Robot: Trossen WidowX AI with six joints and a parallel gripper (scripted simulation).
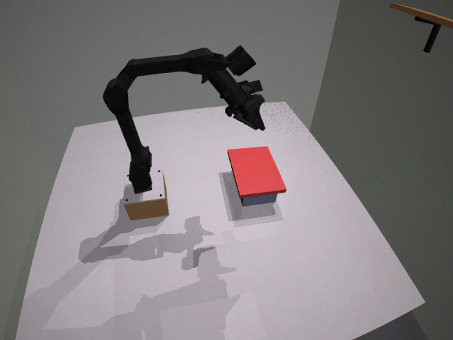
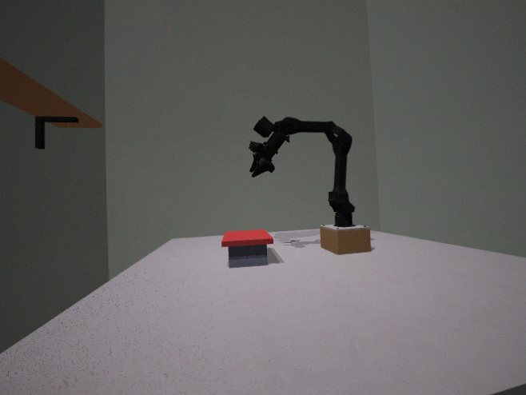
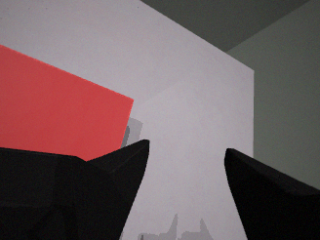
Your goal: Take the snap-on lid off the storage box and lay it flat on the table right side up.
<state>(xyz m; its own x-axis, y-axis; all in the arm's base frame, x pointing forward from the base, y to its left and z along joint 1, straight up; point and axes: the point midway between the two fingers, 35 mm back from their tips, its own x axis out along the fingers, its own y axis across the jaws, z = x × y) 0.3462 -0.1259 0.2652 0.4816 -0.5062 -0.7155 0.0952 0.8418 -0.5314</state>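
The red lid is 250 mm below my gripper tip, 80 mm to the left of it and 60 mm ahead of it. From my gripper tip the other things lie so: blue storage box (290 mm below, 80 mm to the left, 60 mm ahead).
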